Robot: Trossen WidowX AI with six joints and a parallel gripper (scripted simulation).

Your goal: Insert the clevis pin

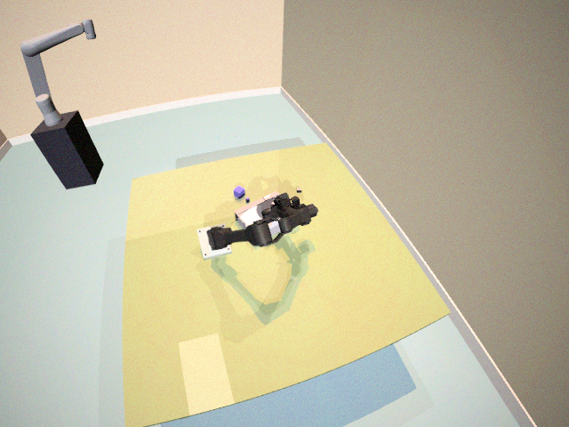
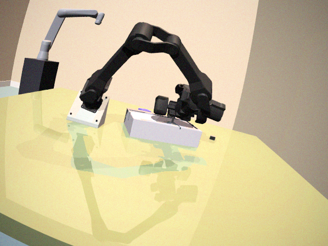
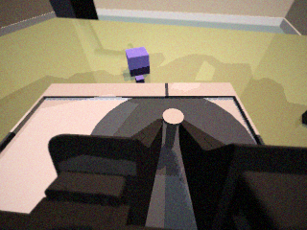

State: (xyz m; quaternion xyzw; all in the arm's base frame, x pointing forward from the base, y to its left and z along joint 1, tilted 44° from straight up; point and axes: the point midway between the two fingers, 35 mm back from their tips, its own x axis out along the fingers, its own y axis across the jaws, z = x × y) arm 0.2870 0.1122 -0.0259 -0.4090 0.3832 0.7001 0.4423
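The aluminium disc is 3 cm below my gripper tip. Also, from my gripper tip: purple cube (14 cm behind, 18 cm to the left, 6 cm below); rimmed steel tray (3 cm behind, 2 cm to the right, 4 cm below); steel clevis pin (1 cm below).
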